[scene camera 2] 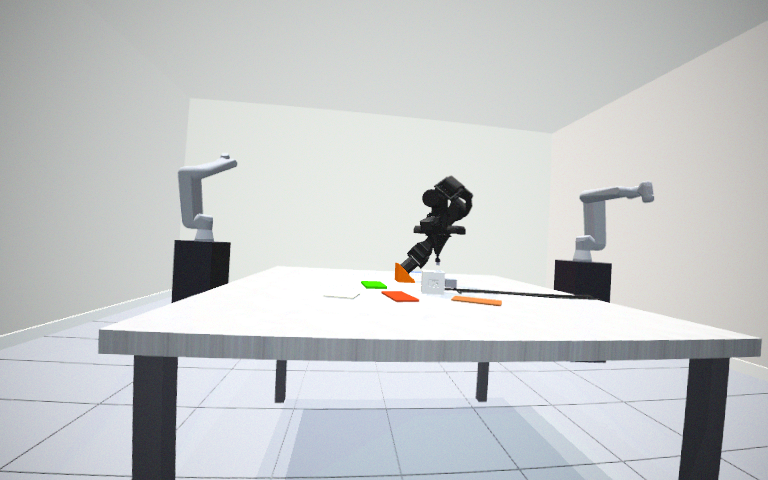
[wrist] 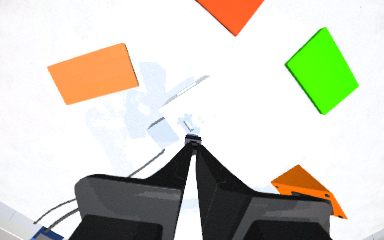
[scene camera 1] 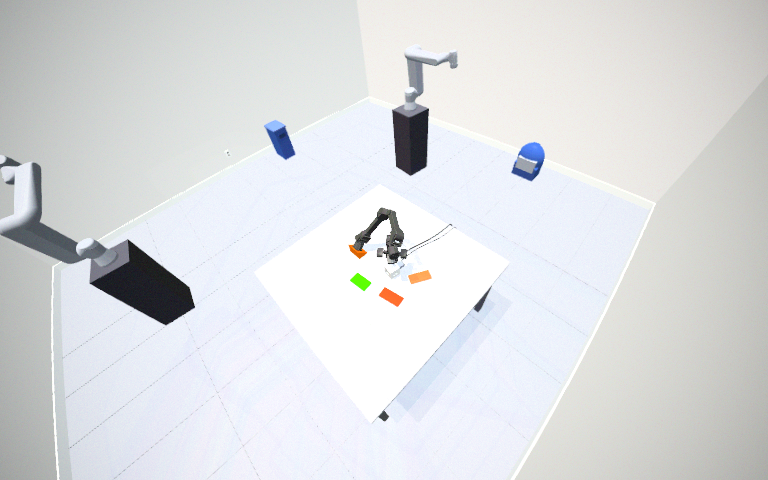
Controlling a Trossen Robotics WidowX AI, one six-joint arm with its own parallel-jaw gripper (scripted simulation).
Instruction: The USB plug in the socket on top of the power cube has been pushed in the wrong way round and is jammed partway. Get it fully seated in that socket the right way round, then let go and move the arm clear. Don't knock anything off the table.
Scene:
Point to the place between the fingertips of my gripper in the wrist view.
193, 148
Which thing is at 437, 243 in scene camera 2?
My gripper.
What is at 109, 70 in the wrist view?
A light orange tile.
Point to a green tile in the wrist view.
At 319, 68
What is my gripper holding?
A USB plug.

